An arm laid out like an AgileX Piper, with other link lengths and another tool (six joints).
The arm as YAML. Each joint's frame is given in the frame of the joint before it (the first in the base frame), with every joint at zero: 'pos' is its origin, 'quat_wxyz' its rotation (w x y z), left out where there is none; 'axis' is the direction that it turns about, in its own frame. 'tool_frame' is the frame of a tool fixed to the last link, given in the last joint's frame.
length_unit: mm
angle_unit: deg
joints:
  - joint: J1
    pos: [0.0, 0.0, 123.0]
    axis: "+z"
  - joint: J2
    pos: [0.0, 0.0, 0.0]
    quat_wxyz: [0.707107, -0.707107, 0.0, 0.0]
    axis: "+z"
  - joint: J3
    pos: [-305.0, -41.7, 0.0]
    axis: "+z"
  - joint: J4
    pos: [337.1, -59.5, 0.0]
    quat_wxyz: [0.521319, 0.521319, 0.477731, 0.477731]
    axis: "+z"
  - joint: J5
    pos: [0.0, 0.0, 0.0]
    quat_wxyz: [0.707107, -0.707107, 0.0, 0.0]
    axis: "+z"
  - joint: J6
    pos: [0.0, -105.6, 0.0]
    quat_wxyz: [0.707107, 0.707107, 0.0, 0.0]
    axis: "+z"
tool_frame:
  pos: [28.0, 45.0, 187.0]
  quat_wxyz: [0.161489, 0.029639, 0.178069, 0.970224]
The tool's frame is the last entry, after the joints.
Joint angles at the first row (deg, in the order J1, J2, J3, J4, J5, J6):
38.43 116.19 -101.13 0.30 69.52 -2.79
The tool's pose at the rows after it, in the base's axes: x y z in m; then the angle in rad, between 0 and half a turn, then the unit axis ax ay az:
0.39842 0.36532 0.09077 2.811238 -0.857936 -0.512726 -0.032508
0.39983 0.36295 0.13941 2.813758 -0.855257 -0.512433 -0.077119
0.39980 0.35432 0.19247 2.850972 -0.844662 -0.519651 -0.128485
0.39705 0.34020 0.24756 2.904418 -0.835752 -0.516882 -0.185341
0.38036 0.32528 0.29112 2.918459 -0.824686 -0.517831 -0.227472
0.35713 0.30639 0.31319 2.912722 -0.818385 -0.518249 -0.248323
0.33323 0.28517 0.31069 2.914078 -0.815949 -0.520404 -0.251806
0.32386 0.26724 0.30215 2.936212 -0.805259 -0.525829 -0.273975
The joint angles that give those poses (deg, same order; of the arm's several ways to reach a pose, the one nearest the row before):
38.47 112.28 -101.13 -1.20 69.74 -1.75
38.69 107.03 -101.13 -2.27 70.07 -0.72
39.67 101.20 -101.13 -5.50 70.33 0.00
41.30 94.96 -100.85 -10.48 70.58 2.25
42.48 88.23 -98.70 -12.64 70.58 3.05
42.82 81.61 -94.55 -12.86 70.58 3.13
43.01 75.18 -87.86 -13.05 69.90 3.13
43.01 68.79 -79.63 -14.74 65.50 3.13

